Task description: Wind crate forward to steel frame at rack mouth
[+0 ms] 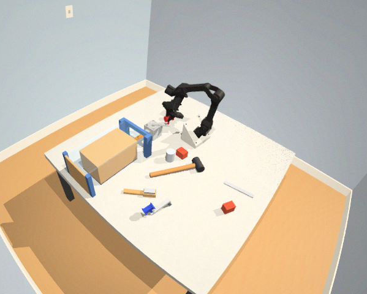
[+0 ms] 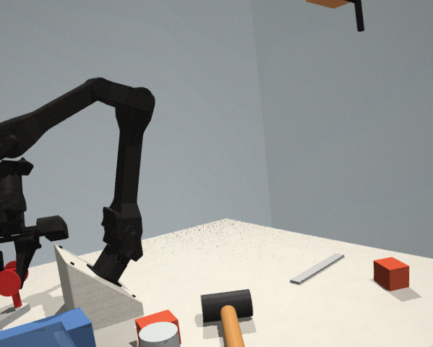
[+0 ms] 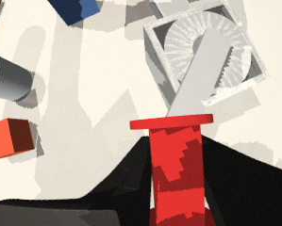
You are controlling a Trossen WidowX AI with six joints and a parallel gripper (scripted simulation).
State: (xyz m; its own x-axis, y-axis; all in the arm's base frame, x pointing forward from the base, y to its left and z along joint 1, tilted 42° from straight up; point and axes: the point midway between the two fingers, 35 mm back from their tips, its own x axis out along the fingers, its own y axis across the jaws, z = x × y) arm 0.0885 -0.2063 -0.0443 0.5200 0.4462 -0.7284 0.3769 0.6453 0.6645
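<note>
Right now my gripper tip is 1 cm short of the grey crank bar, 2 cm to the left of it and 3 cm above it. Round my gripper tip: grey winch 3 cm ahead, 8 cm to the right, 10 cm below; then blue frame 21 cm ahead, 8 cm to the right, 3 cm below; then red knob 1 cm behind, 1 cm to the left.
</note>
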